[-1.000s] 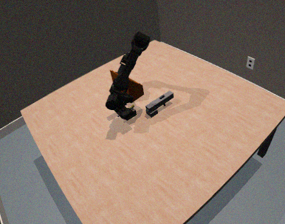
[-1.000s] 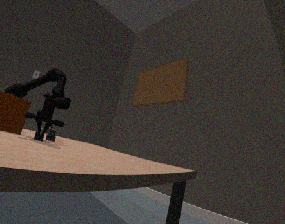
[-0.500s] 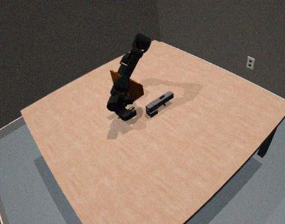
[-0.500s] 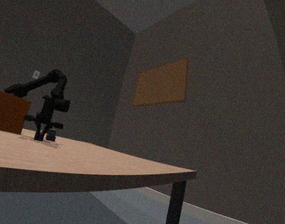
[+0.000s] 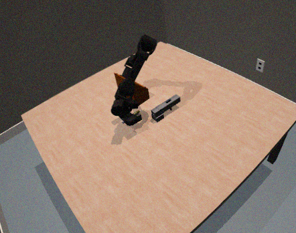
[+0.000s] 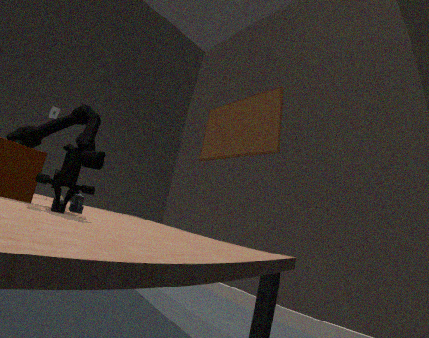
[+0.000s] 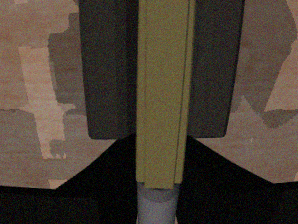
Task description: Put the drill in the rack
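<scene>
My gripper tip is 4 cm to the right of the drill and 4 cm below it.
</scene>
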